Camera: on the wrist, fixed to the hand. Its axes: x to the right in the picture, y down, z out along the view.
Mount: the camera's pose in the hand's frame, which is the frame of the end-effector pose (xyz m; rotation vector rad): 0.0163 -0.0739 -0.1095 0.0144 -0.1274 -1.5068
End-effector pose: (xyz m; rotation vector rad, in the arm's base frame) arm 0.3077 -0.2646 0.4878 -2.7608 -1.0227 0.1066
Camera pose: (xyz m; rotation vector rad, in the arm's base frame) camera 0.2877 -0.2163 0.6102 -1.3135 -2.6722 0.0467
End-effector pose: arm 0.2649 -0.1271 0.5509 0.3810 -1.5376 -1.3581
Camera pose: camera 0.3203 -0.2241 0.4785 -1.5803 1.1776 2.3006
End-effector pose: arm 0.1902 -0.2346 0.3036 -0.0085 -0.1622 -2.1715
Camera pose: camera 0.1264 -0.2196 0.1878 0.0147 0.2235 2.5839
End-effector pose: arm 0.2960 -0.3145 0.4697 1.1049 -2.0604 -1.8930
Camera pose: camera 0.3754 -0.4084 0.4188 -1.7473 0.6374 1.2994
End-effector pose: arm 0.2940 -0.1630 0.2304 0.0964 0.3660 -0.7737
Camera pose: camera 0.2216 -0.2028 0.1260 -0.2589 0.2664 -2.2561
